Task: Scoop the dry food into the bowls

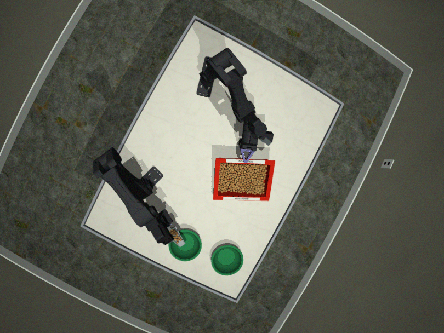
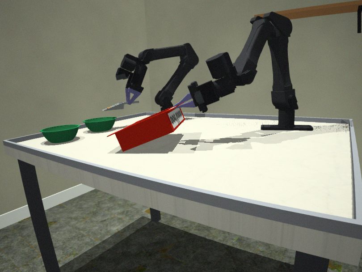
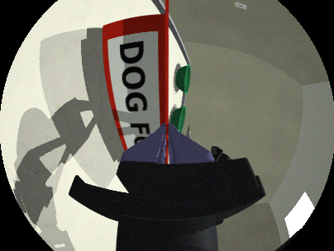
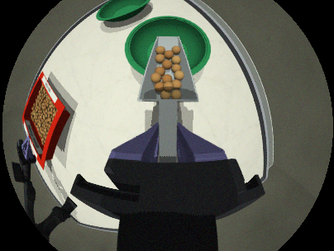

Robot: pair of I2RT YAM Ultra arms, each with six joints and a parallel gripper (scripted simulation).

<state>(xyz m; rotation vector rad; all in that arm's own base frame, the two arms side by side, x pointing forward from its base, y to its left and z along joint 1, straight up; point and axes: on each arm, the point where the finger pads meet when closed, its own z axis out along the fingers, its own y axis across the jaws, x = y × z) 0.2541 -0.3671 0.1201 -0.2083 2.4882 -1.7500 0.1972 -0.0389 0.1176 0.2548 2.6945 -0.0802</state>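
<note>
The box lies 210 mm ahead of my right hand, 350 mm to the left of it and 50 mm below it. Also, from my right hand: grey scoop (40 mm ahead, 20 mm to the right, 10 mm below).
</note>
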